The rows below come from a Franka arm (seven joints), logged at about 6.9 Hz.
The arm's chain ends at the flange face. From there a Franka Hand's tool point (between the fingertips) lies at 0.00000 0.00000 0.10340 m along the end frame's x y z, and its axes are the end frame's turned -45 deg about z.
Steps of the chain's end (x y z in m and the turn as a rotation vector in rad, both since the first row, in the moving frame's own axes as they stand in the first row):
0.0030 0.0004 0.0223 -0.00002 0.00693 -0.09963
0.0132 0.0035 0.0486 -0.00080 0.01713 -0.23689
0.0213 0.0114 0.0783 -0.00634 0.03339 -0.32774
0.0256 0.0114 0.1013 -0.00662 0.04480 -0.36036
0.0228 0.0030 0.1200 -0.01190 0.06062 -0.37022
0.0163 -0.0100 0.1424 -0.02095 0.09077 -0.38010
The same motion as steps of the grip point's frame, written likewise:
0.0024 0.0029 0.0223 -0.00491 0.00489 -0.09963
0.0082 0.0130 0.0486 -0.01268 0.01155 -0.23689
0.0094 0.0257 0.0782 -0.02809 0.01913 -0.32774
0.0134 0.0293 0.1012 -0.03636 0.02700 -0.36036
0.0184 0.0228 0.1198 -0.05128 0.03445 -0.37022
0.0251 0.0115 0.1420 -0.07900 0.04937 -0.38010

